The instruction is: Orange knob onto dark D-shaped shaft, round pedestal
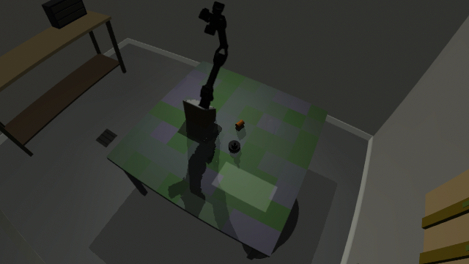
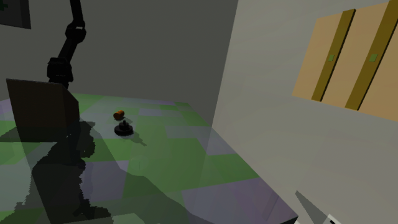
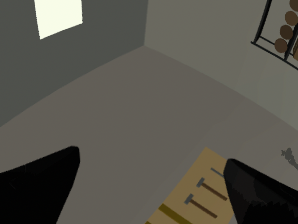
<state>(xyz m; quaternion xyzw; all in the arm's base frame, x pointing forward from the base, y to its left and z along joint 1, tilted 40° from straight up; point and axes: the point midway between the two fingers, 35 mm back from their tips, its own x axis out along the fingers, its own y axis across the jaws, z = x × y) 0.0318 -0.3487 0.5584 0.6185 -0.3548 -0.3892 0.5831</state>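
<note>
My gripper tip is now 820 mm above the orange knob, 200 mm short of it and 30 mm to the right of it. From my gripper tip the other things lie so: dark round pedestal (800 mm below, 250 mm ahead, 160 mm to the right).
</note>
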